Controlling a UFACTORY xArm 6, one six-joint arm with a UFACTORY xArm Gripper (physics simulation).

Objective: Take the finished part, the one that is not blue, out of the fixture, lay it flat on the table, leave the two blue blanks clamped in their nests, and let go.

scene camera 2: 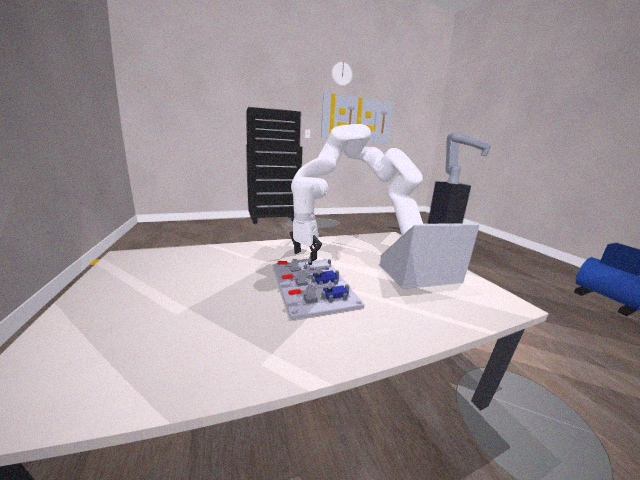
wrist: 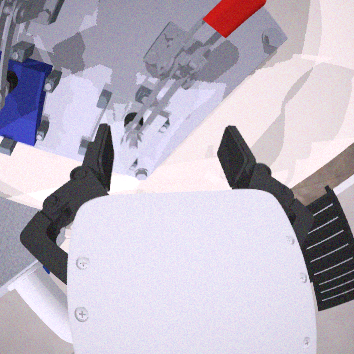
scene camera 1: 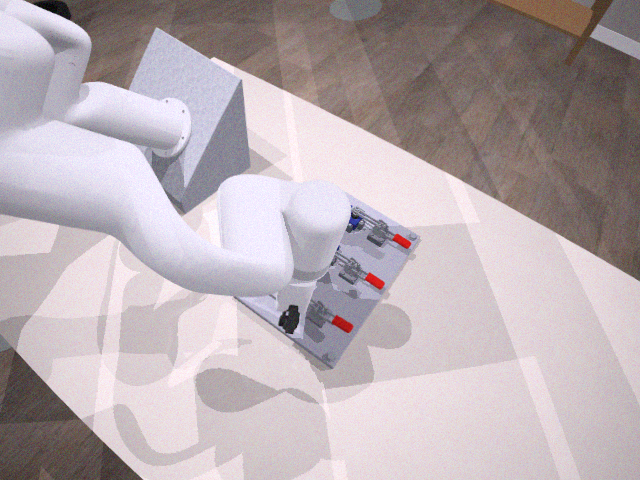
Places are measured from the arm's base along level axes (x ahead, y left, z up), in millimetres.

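Where they show: gripper, fingertip midpoint: [scene camera 2: 305,256] [wrist: 168,137]; arm's base, origin of the base link: [scene camera 2: 416,243] [wrist: 25,272] [scene camera 1: 169,128].
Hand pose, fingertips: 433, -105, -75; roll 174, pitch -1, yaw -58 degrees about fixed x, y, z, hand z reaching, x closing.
Observation:
Each offset is from my fingertips to the centre of the thing, as dx, dy, dz. Level surfaces: height alone.
My gripper [scene camera 1: 290,319] [scene camera 2: 305,256] [wrist: 168,137] is open and empty, pointing down above the end nest of the fixture plate [scene camera 1: 332,363] [scene camera 2: 324,313] [wrist: 274,46]. The pale finished part @(-45, +20, -30) [scene camera 2: 321,264] [wrist: 119,131] sits in that nest, below the fingertips and nearer the left finger in the wrist view. Its clamp arm [wrist: 155,102] reaches over it, with the red handle @(+81, +27, -10) [scene camera 1: 342,323] [scene camera 2: 282,262] [wrist: 232,17] lying down. One blue blank @(-46, +131, -27) [scene camera 1: 338,250] [scene camera 2: 326,277] [wrist: 22,105] sits in the middle nest. The other @(-47, +241, -25) [scene camera 1: 354,222] [scene camera 2: 336,292] is in the far nest. The arm hides the finished part in scene camera 1.
The middle clamp's red handle @(+78, +137, -9) [scene camera 1: 374,280] [scene camera 2: 287,276] and the other outer clamp's handle @(+72, +247, -4) [scene camera 1: 401,241] [scene camera 2: 294,291] lie down. A grey wedge block [scene camera 1: 222,149] [scene camera 2: 444,258] stands by the arm. The white table @(dz -56) [scene camera 1: 465,413] [scene camera 2: 206,361] extends around the fixture.

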